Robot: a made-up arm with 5 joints.
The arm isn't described. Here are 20 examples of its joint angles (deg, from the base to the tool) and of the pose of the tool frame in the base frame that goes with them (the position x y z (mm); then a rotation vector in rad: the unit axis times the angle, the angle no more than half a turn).
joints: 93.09 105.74 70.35 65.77 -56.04
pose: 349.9 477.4 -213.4 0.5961 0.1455 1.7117
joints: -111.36 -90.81 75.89 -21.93 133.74
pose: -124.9 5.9 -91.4 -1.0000 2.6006 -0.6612
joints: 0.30 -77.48 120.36 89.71 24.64
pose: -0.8 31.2 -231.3 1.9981 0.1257 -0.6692
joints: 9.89 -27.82 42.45 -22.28 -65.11
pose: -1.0 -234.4 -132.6 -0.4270 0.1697 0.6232
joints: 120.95 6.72 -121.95 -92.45 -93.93
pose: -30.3 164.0 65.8 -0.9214 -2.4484 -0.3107
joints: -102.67 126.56 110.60 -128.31 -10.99
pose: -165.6 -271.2 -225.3 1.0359 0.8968 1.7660
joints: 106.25 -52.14 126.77 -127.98 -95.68
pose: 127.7 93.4 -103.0 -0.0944 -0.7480 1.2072
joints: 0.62 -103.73 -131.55 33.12 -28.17
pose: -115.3 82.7 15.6 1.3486 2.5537 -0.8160
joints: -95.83 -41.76 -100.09 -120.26 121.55
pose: 149.4 -34.9 -45.9 0.6566 -0.0512 0.3336
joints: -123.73 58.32 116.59 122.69 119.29
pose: 201.4 -388.5 -114.6 -2.3212 1.4235 0.2907
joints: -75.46 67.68 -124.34 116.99 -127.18
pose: -321.1 -374.4 2.7 0.9680 2.3299 0.1108
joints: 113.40 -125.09 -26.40 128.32 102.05
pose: 151.4 -135.6 -18.6 0.8282 -0.9809 2.2789
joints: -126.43 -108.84 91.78 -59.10 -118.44
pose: -240.7 -143.0 -171.4 -0.4415 0.2519 -1.1289
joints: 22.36 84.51 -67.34 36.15 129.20
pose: -309.6 248.5 -46.9 0.7192 -0.8049 -1.0385
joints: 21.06 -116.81 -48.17 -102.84 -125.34
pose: 210.8 272.9 -71.7 2.2689 0.1352 -0.9203
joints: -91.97 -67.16 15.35 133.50 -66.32
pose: 187.1 109.1 -163.2 1.4801 -0.6641 0.5478
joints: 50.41 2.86 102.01 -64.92 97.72
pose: -189.4 150.8 -111.5 -2.8736 -0.3119 -0.2418
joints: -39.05 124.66 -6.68 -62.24 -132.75
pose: -498.6 -142.7 -53.9 -1.0259 1.7125 0.3252
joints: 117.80 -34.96 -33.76 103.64 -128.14
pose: -131.4 270.1 -24.2 2.1440 -0.0086 1.3130
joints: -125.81 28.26 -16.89 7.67 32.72
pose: 384.4 -160.6 -55.4 0.3119 0.1450 1.7444
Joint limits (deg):
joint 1: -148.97..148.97
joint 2: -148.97..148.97
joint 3: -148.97..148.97
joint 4: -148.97..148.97
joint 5: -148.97..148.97
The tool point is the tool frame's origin. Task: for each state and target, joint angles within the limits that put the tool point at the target. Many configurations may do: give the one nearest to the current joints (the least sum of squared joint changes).
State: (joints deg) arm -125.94 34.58 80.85 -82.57 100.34
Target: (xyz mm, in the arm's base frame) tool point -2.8 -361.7 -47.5
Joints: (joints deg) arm -99.32 60.26 138.91 -95.91 125.67
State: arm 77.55 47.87 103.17 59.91 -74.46
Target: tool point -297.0 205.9 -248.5
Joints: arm 68.21 3.17 100.10 46.19 -76.11
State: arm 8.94 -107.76 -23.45 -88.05 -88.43
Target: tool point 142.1 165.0 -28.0
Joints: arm -9.38 -79.26 -32.37 -74.12 -104.36
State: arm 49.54 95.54 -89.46 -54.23 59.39
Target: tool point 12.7 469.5 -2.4
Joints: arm 73.72 90.19 -106.33 -41.83 88.16
